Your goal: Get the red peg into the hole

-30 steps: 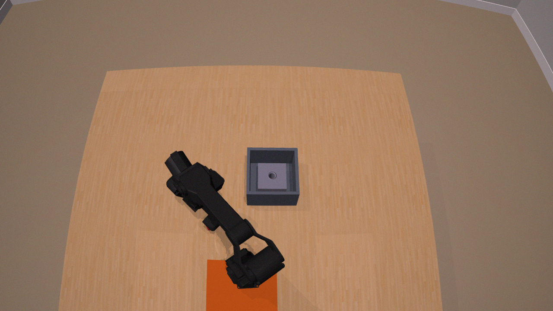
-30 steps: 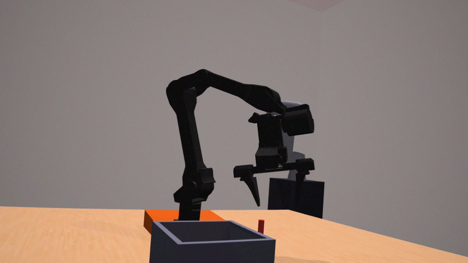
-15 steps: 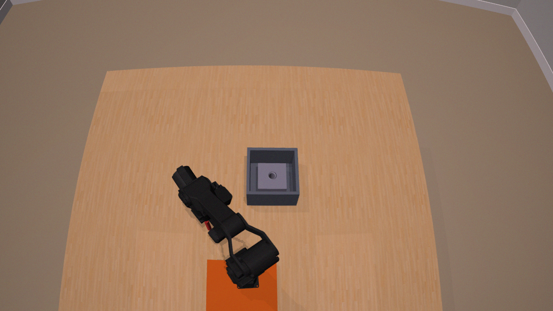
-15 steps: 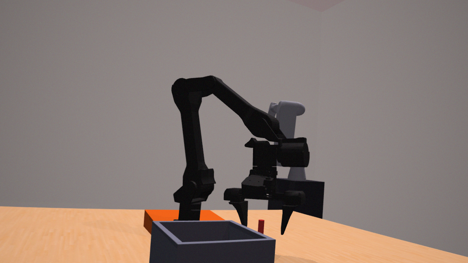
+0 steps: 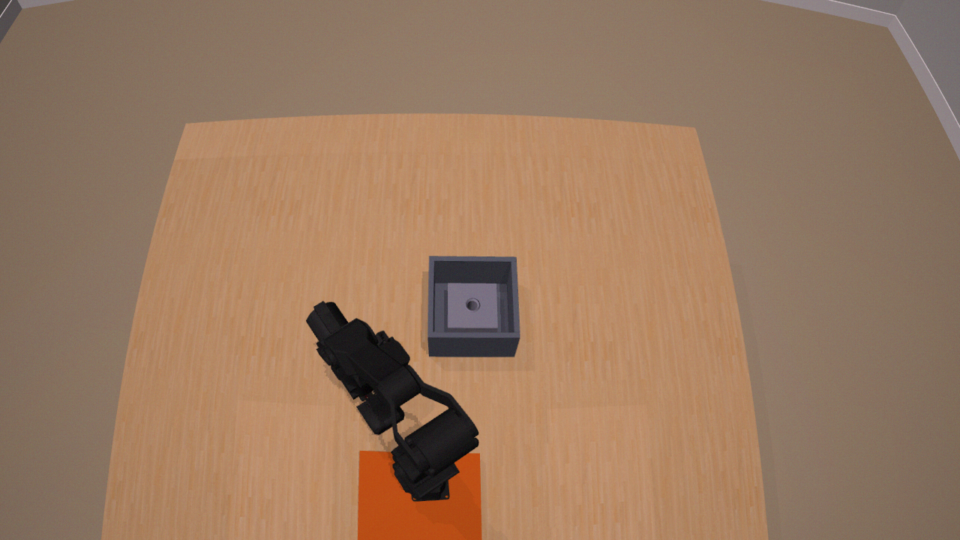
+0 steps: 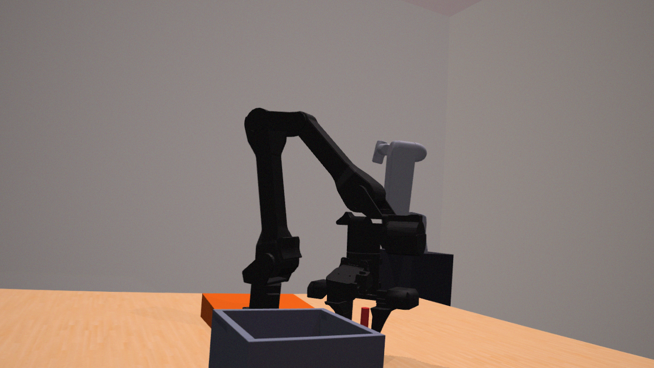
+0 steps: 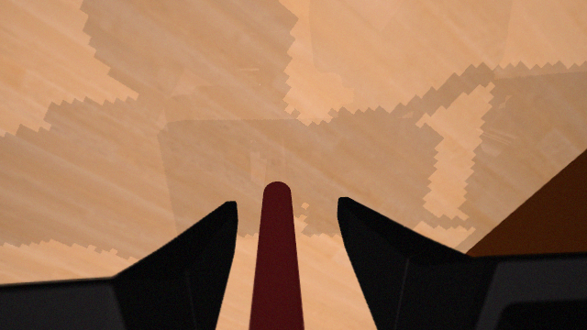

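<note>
Now: gripper tip 210 mm to the left of the grey plate, 150 mm short of it and 30 mm below it. The rest, counted from my gripper tip: dark box: 210 mm to the right, 150 mm ahead, 10 mm above; then red peg: 20 mm above.
</note>
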